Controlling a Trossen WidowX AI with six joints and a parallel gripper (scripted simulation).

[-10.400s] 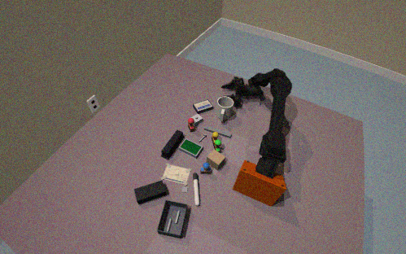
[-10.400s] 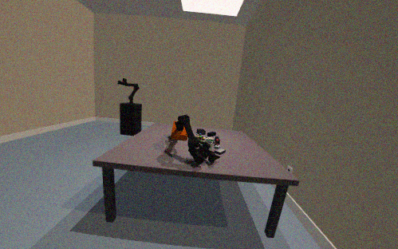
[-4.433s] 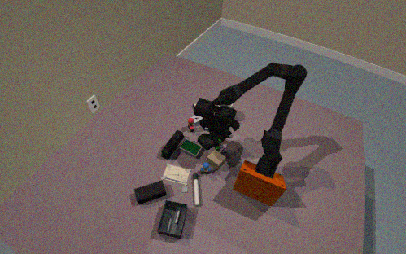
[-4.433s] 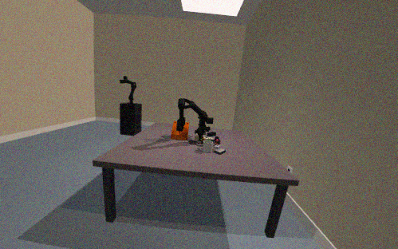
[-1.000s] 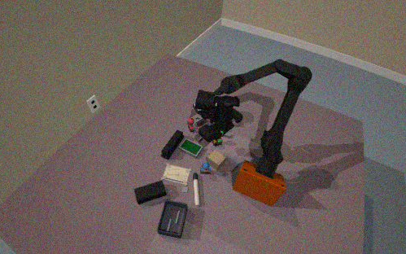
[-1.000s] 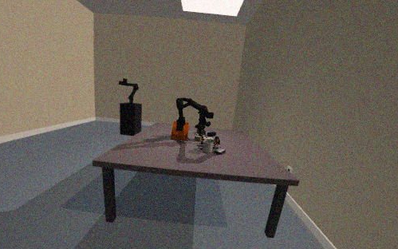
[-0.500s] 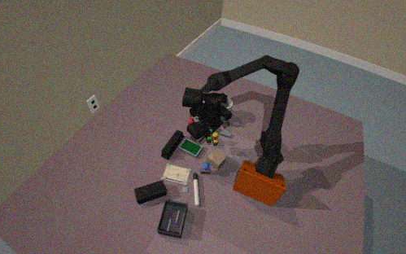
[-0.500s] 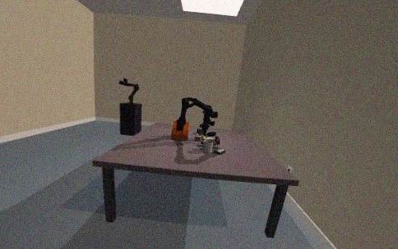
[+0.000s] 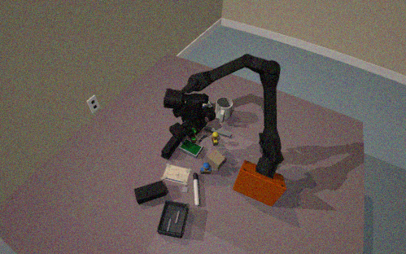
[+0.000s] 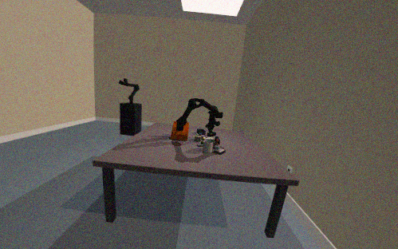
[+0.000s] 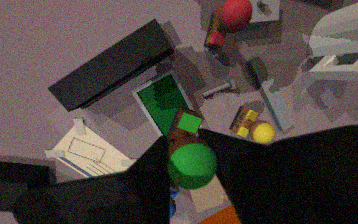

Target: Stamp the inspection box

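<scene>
My gripper tip is now 10 mm short of the green ink pad, 10 mm to the right of it and 90 mm above it. Round my gripper tip: yellow-knobbed stamp 70 mm behind, 80 mm to the right, 70 mm below; then green stamp right at my gripper tip; then bolt 10 mm behind, 80 mm to the right, 90 mm below.
</scene>
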